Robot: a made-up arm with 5 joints. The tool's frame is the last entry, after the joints. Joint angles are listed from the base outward. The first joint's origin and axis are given. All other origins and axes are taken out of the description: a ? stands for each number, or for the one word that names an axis. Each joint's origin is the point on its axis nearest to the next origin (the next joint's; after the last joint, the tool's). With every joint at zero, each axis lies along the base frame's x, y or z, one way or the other. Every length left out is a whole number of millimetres.
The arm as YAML. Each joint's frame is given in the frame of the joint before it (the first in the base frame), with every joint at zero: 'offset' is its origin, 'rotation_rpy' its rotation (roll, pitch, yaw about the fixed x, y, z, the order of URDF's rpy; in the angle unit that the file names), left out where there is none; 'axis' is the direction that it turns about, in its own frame. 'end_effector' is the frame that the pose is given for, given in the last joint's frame.
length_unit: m
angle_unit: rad
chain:
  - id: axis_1
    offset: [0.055, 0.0, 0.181]
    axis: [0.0, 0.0, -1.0]
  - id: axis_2
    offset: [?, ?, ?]
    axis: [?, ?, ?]
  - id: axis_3
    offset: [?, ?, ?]
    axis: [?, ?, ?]
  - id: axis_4
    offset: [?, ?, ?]
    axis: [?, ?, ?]
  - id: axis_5
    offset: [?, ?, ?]
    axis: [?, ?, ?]
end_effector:
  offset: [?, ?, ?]
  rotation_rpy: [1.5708, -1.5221, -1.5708]
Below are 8 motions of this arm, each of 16 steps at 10 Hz.
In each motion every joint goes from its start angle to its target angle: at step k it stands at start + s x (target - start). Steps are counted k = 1, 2, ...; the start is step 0. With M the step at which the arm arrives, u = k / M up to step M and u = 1 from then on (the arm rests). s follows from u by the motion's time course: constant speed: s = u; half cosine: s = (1 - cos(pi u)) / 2; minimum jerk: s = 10 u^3 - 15 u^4 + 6 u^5.
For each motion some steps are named. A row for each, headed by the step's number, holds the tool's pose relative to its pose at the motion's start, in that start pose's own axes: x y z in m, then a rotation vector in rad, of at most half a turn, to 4 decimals.
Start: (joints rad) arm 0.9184 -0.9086 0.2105 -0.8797 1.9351
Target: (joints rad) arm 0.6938 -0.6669 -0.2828 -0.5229 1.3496
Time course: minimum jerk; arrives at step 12
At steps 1, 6, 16:
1: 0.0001 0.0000 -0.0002 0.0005 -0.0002 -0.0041
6: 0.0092 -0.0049 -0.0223 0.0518 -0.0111 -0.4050
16: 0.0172 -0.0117 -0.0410 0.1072 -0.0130 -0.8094

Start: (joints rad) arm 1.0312 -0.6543 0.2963 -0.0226 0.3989
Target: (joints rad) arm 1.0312 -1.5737 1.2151 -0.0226 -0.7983
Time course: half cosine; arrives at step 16
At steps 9, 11, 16:
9: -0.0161 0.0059 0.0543 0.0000 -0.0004 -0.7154
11: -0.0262 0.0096 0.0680 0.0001 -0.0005 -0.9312
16: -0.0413 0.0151 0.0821 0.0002 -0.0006 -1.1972

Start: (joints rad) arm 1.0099 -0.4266 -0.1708 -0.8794 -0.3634
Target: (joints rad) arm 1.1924 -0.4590 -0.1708 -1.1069 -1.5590
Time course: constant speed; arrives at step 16
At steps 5, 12, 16:
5: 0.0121 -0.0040 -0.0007 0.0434 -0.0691 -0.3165
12: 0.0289 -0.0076 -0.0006 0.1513 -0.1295 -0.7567
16: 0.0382 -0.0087 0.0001 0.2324 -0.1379 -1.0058

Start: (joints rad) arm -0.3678 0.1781 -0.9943 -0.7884 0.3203
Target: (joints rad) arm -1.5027 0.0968 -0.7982 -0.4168 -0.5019
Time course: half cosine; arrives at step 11
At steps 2, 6, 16:
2: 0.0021 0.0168 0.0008 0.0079 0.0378 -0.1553
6: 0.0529 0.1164 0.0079 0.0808 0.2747 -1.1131
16: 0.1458 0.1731 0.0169 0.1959 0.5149 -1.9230

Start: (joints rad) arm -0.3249 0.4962 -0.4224 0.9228 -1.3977
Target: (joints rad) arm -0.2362 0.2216 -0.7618 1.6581 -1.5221
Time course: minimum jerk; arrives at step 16
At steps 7, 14, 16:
7: 0.0119 0.0101 0.0465 -0.0481 -0.0131 -0.0768
14: 0.0240 0.0059 0.1251 -0.1219 -0.0354 -0.1983
16: 0.0242 0.0054 0.1272 -0.1239 -0.0360 -0.2015

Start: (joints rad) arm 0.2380 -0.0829 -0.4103 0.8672 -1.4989
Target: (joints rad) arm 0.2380 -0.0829 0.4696 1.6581 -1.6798
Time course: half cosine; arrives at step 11
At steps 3, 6, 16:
3: -0.0010 -0.0444 -0.0155 -0.2883 0.0022 -0.0310
6: -0.0034 -0.1449 -0.0129 -0.9543 -0.0272 -0.0954
16: -0.0052 -0.2251 0.0369 -1.6688 -0.1124 -0.1367

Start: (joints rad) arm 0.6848 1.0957 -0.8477 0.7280 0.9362
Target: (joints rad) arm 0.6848 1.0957 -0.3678 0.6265 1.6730
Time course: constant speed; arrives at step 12
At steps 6, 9, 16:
6: -0.0320 0.0393 -0.0234 0.1671 0.0911 0.3673
9: -0.0492 0.0604 -0.0306 0.2639 0.1138 0.5488
16: -0.0668 0.0820 -0.0348 0.3680 0.1199 0.7278

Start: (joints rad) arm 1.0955 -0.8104 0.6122 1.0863 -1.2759
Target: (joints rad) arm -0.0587 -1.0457 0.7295 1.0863 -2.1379
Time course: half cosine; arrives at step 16
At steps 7, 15, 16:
7: -0.0885 0.0000 0.0241 0.0681 0.2958 0.0091
15: -0.1804 -0.0542 0.0930 -0.0354 0.7540 0.0320
16: -0.1813 -0.0555 0.0943 -0.0392 0.7611 0.0328

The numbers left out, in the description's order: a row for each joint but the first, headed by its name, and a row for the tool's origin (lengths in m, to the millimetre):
axis_2: xyz 0.03 0.01 0.0, axis 0.0 1.0 0.0
axis_3: xyz 0.025 0.0 0.102, axis 0.0 1.0 0.0
axis_4: xyz 0.173 0.0 0.007, axis 0.0 1.0 0.0
axis_5: xyz 0.094 0.0 0.0, axis -1.0 0.0 0.0
tool: xyz 0.0 0.0 0.0

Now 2 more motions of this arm.
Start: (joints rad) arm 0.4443 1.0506 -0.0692 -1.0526 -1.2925
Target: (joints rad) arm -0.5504 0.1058 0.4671 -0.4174 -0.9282
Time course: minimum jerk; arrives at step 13
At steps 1, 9, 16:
1: -0.0012 0.0007 -0.0001 0.0000 0.0041 0.0012
9: -0.2016 0.1446 0.1116 0.1419 0.8333 0.3016
16: -0.2213 0.1670 0.1599 0.2096 1.0021 0.3741

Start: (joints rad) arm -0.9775 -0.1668 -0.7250 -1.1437 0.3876
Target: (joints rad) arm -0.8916 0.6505 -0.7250 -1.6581 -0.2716
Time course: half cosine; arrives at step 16
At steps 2, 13, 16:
2: -0.0060 0.0017 0.0066 0.0051 0.0105 -0.0222
13: -0.0865 0.0088 0.1903 0.0359 0.2793 -0.5250
16: -0.0876 0.0064 0.2093 0.0298 0.3066 -0.5720

